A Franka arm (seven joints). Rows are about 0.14 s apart.
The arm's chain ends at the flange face. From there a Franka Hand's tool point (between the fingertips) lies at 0.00 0.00 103.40 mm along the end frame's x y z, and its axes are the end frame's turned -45 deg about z.
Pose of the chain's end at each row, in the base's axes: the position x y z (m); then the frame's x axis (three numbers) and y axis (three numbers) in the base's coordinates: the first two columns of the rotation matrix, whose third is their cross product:
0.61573 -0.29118 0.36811 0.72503 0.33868 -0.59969 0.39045 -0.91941 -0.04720
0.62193 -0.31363 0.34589 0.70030 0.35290 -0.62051 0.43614 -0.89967 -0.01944
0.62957 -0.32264 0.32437 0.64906 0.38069 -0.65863 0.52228 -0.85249 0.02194
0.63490 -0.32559 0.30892 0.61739 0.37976 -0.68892 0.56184 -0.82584 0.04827
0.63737 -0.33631 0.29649 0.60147 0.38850 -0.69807 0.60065 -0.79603 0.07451
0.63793 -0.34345 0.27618 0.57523 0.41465 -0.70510 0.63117 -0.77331 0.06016
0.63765 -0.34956 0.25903 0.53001 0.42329 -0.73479 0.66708 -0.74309 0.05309
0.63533 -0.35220 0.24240 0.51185 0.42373 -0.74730 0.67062 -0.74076 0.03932
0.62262 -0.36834 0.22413 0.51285 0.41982 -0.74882 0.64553 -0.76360 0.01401
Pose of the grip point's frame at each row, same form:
0.55707 -0.31185 0.28551 0.23658 0.88960 -0.39067 0.78876 -0.41064 -0.45742
0.56350 -0.34021 0.26483 0.18679 0.88570 -0.42502 0.80358 -0.38662 -0.45251
0.57238 -0.35968 0.24660 0.08965 0.87199 -0.48124 0.82826 -0.33361 -0.45021
0.57797 -0.36869 0.23414 0.03928 0.85249 -0.52127 0.83384 -0.31543 -0.45301
0.58291 -0.38430 0.22285 0.00058 0.83759 -0.54630 0.85003 -0.28817 -0.44092
0.58413 -0.39305 0.20312 -0.03956 0.84001 -0.54112 0.85305 -0.25361 -0.45604
0.58352 -0.40315 0.18911 -0.09692 0.82476 -0.55712 0.84647 -0.22613 -0.48203
0.57981 -0.40610 0.17381 -0.11227 0.82342 -0.55622 0.83613 -0.22417 -0.50062
0.56410 -0.41907 0.15562 -0.09382 0.83680 -0.53940 0.81910 -0.24309 -0.51959

